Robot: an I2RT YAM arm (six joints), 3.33 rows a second.
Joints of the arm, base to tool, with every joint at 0 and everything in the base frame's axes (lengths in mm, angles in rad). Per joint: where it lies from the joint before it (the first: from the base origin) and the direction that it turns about. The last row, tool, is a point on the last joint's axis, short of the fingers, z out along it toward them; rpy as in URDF.
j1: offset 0 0 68 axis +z
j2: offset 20 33.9 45.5 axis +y
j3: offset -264 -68.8 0 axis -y
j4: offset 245 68.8 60 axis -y
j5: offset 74 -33.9 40.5 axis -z
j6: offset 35.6 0 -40.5 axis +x
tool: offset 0 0 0 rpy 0 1.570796 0
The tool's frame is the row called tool.
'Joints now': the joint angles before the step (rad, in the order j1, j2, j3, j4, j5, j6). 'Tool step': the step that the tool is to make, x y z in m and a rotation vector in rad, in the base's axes. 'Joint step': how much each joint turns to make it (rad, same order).
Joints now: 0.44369, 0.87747, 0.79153, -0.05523, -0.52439, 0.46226
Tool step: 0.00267, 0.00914, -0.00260, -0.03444, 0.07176, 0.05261
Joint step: 0.03052, 0.04230, 0.03729, -0.07641, -0.02191, -0.00360
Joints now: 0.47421, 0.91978, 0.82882, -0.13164, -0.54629, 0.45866
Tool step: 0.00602, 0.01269, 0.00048, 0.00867, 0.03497, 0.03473
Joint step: 0.03800, 0.05342, 0.02715, 0.01438, -0.00230, 0.02846
